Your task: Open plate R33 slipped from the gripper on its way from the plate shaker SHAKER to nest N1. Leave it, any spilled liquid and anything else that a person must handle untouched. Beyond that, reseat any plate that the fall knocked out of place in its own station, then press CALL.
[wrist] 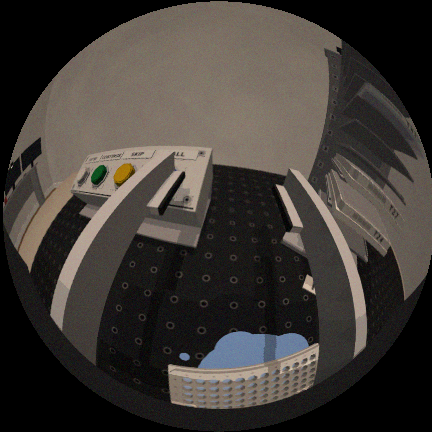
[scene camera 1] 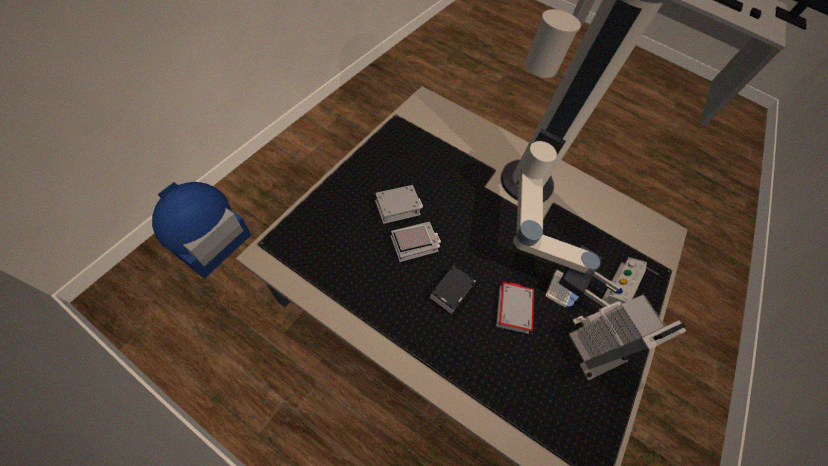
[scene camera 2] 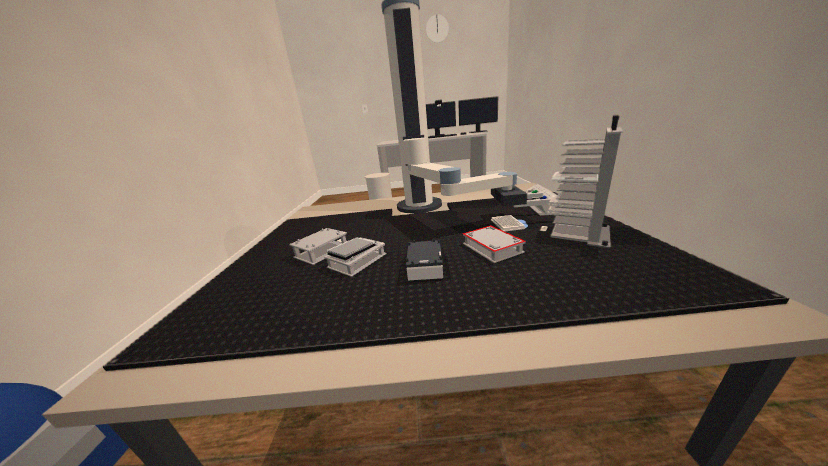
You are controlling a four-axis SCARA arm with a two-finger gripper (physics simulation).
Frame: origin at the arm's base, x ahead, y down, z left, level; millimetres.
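Seen in the pictures: gripper, fingertip midpoint: (wrist: pixel 230 168) (scene camera 1: pixel 614 298) (scene camera 2: pixel 547 198); arm's base, origin of the base link: (scene camera 2: pixel 419 205).
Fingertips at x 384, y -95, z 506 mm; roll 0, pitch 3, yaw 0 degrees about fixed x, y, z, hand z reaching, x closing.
Note:
Pixels of each thing's top centre, then the offset from my fingertips to it. "*": a spot on its surface instead.
- Open plate R33, middle of its top: (scene camera 1: pixel 561 287) (scene camera 2: pixel 507 221) dx +34, dy +68, dz -172 mm
- blue spill, middle of its top: (wrist: pixel 256 375) (scene camera 1: pixel 566 292) dx +35, dy +81, dz -143 mm
- button box, middle of its top: (wrist: pixel 119 152) (scene camera 1: pixel 633 278) (scene camera 2: pixel 542 189) dx -129, dy -1, dz +43 mm
- blue CALL button, middle of its top: (scene camera 1: pixel 620 289) dx -56, dy +8, dz +13 mm
- dark block, surface spot: (scene camera 2: pixel 424 252) (scene camera 1: pixel 453 288) * dx +309, dy +27, dz -520 mm
- plate, middle of its top: (scene camera 2: pixel 350 244) (scene camera 1: pixel 413 236) dx +223, dy +14, dz -754 mm
- T27, middle of its top: (wrist: pixel 368 176) (scene camera 1: pixel 606 329) (scene camera 2: pixel 571 199) dx +154, dy -36, dz -1 mm
- red-edged station, middle of its top: (scene camera 2: pixel 492 235) (scene camera 1: pixel 518 305) dx +221, dy +37, dz -291 mm
- pale station, middle of its top: (scene camera 2: pixel 318 235) (scene camera 1: pixel 398 198) dx +111, dy +16, dz -898 mm
- small label, surface spot: (wrist: pixel 309 285) (scene camera 2: pixel 543 226) * dx +97, dy +80, dz -56 mm
Open plate R33 (scene camera 1: pixel 560 288) (scene camera 2: pixel 506 222) (wrist: pixel 242 389), white with many wells, lies on the mat and overlaps a blue spill (scene camera 1: pixel 573 298) (scene camera 2: pixel 523 224) (wrist: pixel 250 348). My gripper (scene camera 1: pixel 614 298) (wrist: pixel 230 168) is shut to its narrow setting, empty, fingers apart, at the button box (scene camera 1: pixel 632 272) (scene camera 2: pixel 535 189) (wrist: pixel 204 172). The blue CALL button (scene camera 1: pixel 619 291) (scene camera 2: pixel 542 197) shows beside one fingertip; in the wrist view the left finger hides it. The dark block (scene camera 1: pixel 454 286) (scene camera 2: pixel 424 252), probably SHAKER, has no plate on top. A plate (scene camera 1: pixel 412 237) (scene camera 2: pixel 351 248) rests on a nest. I cannot tell which station is N1.
The tall plate rack (scene camera 1: pixel 665 335) (scene camera 2: pixel 604 188) beside the box holds plates T24 (wrist: pixel 357 220) and T27 (wrist: pixel 367 189); their seating is unclear. A red-edged station (scene camera 1: pixel 516 306) (scene camera 2: pixel 493 238) and a pale station (scene camera 1: pixel 398 199) (scene camera 2: pixel 318 239) bear no plate. A small label (scene camera 2: pixel 543 228) (wrist: pixel 309 285) lies near the rack.

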